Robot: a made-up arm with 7 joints. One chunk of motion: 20 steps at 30 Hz.
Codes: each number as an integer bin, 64 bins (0 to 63) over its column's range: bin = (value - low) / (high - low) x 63, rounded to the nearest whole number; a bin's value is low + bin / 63 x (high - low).
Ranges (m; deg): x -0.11..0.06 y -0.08..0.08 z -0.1..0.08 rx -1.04..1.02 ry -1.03..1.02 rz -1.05..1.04
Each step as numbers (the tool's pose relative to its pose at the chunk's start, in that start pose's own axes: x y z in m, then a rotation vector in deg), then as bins.
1 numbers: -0.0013 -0.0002 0.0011 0.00 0.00 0.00
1 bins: 40 31 35 32 32 32
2 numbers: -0.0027 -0.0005 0.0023 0.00 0.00 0.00
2 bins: 40 31 36 32 32 32
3 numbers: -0.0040 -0.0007 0.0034 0.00 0.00 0.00
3 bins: 39 31 36 32 32 32
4 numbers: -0.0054 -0.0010 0.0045 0.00 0.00 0.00
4 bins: 39 31 37 32 32 32
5 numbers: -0.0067 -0.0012 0.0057 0.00 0.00 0.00
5 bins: 38 31 37 32 32 32
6 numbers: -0.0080 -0.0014 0.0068 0.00 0.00 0.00
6 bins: 38 31 37 32 32 32
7 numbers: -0.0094 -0.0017 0.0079 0.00 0.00 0.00
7 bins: 37 31 38 32 32 32
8 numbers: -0.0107 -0.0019 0.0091 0.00 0.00 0.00
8 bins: 37 31 38 32 32 32
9 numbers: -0.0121 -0.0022 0.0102 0.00 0.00 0.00
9 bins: 36 31 39 32 32 32
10 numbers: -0.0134 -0.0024 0.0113 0.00 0.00 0.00
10 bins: 36 31 39 32 32 32
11 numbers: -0.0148 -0.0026 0.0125 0.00 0.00 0.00
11 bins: 35 30 39 32 32 32
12 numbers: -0.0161 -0.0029 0.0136 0.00 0.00 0.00
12 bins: 35 30 40 32 32 32
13 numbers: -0.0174 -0.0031 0.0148 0.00 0.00 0.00
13 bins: 34 30 40 32 32 32
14 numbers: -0.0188 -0.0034 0.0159 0.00 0.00 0.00
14 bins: 34 30 41 32 32 32
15 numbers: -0.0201 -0.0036 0.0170 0.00 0.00 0.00
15 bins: 33 30 41 32 32 32
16 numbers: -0.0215 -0.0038 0.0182 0.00 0.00 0.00
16 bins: 33 30 41 32 32 32
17 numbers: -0.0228 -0.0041 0.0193 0.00 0.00 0.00
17 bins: 32 30 42 32 32 32
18 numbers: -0.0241 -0.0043 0.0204 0.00 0.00 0.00
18 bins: 32 30 42 32 32 32
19 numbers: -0.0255 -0.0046 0.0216 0.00 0.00 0.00
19 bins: 31 30 43 32 32 32
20 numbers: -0.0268 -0.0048 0.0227 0.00 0.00 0.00
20 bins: 31 30 43 32 32 32
